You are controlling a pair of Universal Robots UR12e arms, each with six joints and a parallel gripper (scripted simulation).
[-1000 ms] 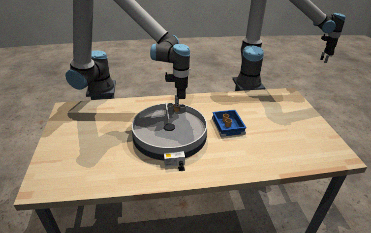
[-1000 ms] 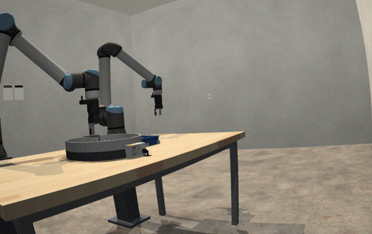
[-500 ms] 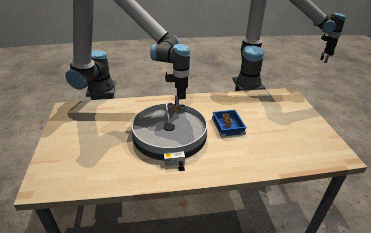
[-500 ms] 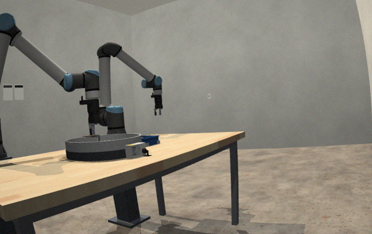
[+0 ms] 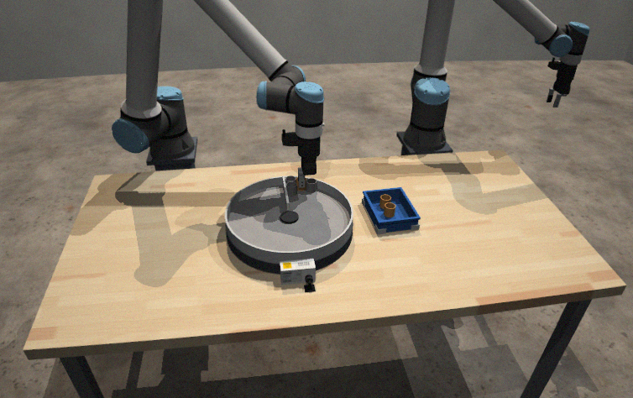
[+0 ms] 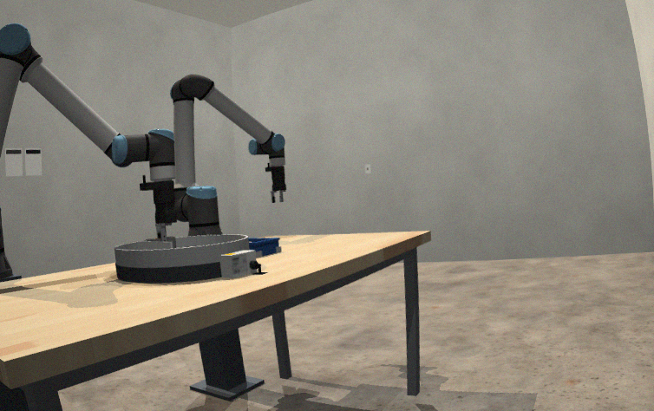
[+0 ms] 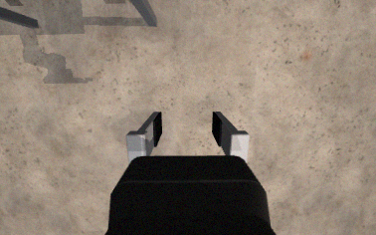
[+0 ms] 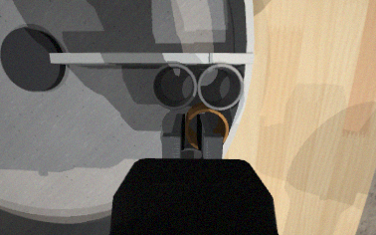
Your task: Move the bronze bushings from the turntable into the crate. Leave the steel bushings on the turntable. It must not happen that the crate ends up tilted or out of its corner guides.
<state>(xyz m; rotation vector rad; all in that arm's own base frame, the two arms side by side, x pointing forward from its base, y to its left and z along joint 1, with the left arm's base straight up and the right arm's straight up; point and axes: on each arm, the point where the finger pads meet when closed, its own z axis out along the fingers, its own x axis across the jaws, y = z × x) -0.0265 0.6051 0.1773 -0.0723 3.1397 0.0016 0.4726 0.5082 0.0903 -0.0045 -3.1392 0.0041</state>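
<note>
Now: the blue crate 100 mm ahead of my right hand, 300 mm to the left of it and 70 mm below it.
</note>
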